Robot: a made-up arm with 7 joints.
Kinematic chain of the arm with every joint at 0, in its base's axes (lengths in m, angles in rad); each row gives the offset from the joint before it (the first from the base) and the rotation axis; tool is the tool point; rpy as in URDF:
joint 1: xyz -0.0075 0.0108 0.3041 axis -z
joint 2: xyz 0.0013 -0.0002 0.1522 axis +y
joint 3: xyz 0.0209 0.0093 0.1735 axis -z
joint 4: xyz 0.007 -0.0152 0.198 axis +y
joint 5: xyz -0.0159 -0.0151 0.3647 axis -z
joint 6: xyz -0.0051 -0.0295 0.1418 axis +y
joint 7: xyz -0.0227 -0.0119 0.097 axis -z
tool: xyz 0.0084 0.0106 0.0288 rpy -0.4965 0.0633 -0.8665
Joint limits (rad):
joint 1: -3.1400..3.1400
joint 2: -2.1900..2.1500
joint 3: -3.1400..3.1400
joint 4: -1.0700..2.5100
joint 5: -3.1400..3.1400
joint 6: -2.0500..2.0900
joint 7: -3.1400..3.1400
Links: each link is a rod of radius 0.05 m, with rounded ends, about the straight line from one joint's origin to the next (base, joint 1, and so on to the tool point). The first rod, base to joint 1, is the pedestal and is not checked.
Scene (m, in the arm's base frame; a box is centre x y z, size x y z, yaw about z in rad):
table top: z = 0
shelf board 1: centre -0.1 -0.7 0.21 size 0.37 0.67 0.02 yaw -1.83
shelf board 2: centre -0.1 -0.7 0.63 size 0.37 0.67 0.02 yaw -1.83
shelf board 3: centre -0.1 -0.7 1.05 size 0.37 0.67 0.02 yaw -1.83
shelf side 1: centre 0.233 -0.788 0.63 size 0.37 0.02 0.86 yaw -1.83
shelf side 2: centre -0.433 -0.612 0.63 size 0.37 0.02 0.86 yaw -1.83
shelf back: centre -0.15 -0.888 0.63 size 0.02 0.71 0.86 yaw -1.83
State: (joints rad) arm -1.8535 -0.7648 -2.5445 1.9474 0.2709 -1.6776 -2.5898
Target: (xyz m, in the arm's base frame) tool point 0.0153 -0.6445 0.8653
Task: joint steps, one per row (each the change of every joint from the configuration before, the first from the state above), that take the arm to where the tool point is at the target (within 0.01 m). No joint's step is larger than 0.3 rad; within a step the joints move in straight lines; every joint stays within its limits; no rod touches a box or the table.
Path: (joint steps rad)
1: -0.2399 -0.0196 -0.1430 0.1208 0.1136 0.0203 0.0890
2: -0.2398 -0.0195 -0.1431 0.1207 0.1137 0.0203 0.0890
3: -0.2399 -0.0196 -0.1430 0.1208 0.1136 0.0204 0.0889
4: 0.0899 0.2271 0.0295 -0.1104 -0.0570 -0.0756 -0.0608
5: 0.0900 0.2272 0.0296 -0.1103 -0.0571 -0.0755 -0.0608
6: 0.0899 0.2271 0.0295 -0.1103 -0.0571 -0.0756 -0.0608
7: 0.0899 0.2271 0.0296 -0.1103 -0.0571 -0.0756 -0.0608
8: 0.0892 -0.2971 0.1415 -0.2805 -0.0499 0.2157 -0.0173
9: 0.0893 -0.2971 0.1415 -0.2804 -0.0500 0.2157 -0.0173

